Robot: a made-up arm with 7 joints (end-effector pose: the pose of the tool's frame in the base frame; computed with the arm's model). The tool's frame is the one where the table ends.
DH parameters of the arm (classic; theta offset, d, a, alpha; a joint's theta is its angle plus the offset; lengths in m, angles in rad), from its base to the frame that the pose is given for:
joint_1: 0 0.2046 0 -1.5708
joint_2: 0 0 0 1.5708
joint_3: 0 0.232 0.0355 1.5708
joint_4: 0 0 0.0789 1.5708
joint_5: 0 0.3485 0 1.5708
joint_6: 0 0 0.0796 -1.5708
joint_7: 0 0.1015 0 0
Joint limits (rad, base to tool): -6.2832..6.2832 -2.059..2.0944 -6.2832..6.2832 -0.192..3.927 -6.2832..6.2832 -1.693..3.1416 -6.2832..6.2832
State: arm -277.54 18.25 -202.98 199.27 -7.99 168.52 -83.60
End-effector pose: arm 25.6 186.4 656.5 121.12 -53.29 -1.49
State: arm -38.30 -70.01 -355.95 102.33 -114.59 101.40 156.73
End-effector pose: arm -263.0 111.0 743.0 -116.27 -62.03 121.41
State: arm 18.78 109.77 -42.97 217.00 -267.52 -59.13 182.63
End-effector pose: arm 465.1 219.9 286.9 40.85 38.57 59.89
Working (the frame after each row of the table, in the pose's form):
after joint_1: 0.0 0.0 204.6 -89.12 -14.74 14.74
after joint_2: 0.0 0.0 204.6 -17.97 108.65 12.63
after joint_3: 206.2 44.5 101.7 12.90 52.60 -74.40
after joint_4: 164.8 75.8 161.1 -86.68 -77.61 -134.50
after joint_5: 415.9 312.2 211.4 -7.92 -39.09 -47.64
after joint_6: 386.1 239.9 226.4 -44.53 45.04 -107.79

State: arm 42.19 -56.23 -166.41 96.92 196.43 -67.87 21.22
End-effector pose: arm -200.5 -339.1 55.6 164.20 30.98 54.94
Working (the frame after each row of the table, in the pose's form):
after joint_1: 0.0 0.0 204.6 -85.54 -33.00 33.00
after joint_2: 0.0 0.0 204.6 20.67 -53.58 38.69
after joint_3: -151.5 -148.6 304.9 -108.49 82.77 111.83
after joint_4: -197.4 -187.2 356.1 55.40 -131.88 35.57
after joint_5: -307.2 -396.4 99.9 -117.45 1.04 48.05
after joint_6: -260.9 -343.4 137.1 150.46 58.64 51.07

